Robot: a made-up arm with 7 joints.
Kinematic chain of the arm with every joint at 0, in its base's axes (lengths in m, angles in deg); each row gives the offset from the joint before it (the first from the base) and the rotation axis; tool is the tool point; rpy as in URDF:
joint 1: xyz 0 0 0.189 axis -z
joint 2: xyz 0 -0.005 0.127 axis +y
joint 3: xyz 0 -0.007 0.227 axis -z
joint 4: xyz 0 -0.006 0.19 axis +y
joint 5: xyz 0 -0.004 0.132 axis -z
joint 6: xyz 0 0 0.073 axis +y
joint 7: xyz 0 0 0.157 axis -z
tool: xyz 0 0 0 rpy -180 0 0
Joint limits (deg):
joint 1: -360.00..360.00
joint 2: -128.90..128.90
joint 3: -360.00..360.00
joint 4: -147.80..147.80
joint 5: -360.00..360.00
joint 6: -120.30..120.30
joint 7: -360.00..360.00
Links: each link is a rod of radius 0.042 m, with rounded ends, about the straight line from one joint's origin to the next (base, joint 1, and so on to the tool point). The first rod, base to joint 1, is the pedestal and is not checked.
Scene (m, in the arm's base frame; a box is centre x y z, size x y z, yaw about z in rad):
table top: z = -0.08
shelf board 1: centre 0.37 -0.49 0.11 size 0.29 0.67 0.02 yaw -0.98
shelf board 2: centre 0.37 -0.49 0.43 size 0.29 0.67 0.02 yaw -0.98
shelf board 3: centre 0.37 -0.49 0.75 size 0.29 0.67 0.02 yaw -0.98
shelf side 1: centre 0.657 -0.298 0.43 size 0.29 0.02 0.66 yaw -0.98
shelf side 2: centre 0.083 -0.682 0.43 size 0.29 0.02 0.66 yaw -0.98
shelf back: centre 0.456 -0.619 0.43 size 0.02 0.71 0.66 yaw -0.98
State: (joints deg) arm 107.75 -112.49 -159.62 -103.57 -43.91 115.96 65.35
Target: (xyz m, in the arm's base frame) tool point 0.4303 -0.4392 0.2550
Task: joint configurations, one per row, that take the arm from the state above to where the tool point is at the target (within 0.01 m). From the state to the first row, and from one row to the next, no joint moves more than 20 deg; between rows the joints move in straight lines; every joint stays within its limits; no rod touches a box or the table.
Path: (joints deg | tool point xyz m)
1: 127.22 -114.83 -162.30 -109.89 -48.00 112.54 65.35 | 0.1607 0.4704 0.2426
2: 146.69 -117.18 -164.99 -116.21 -52.09 109.12 65.35 | 0.2868 0.3817 0.2475
3: 166.16 -119.52 -167.67 -122.53 -56.17 105.70 65.35 | 0.3726 0.2605 0.2521
4: 185.63 -121.87 -170.35 -128.84 -60.26 102.29 65.35 | 0.4108 0.1242 0.2557
5: 205.11 -124.21 -173.03 -135.16 -64.35 98.87 65.35 | 0.4010 -0.0089 0.2577
6: 224.58 -126.56 -175.72 -141.48 -68.44 95.45 65.35 | 0.3505 -0.1219 0.2576
7: 244.05 -128.90 -178.40 -147.80 -72.52 92.03 65.35 | 0.2722 -0.2035 0.2550
8: 239.28 -124.72 -181.89 -131.69 -57.12 92.47 65.35 | 0.3162 -0.2837 0.2888
9: 234.52 -120.54 -185.38 -115.57 -41.72 92.91 65.35 | 0.3572 -0.3555 0.2970
10: 229.76 -116.36 -188.87 -99.46 -26.32 93.34 65.35 | 0.3954 -0.4093 0.2833
11: 225.00 -112.18 -192.36 -83.34 -10.92 93.78 65.35 | 0.4303 -0.4392 0.2550

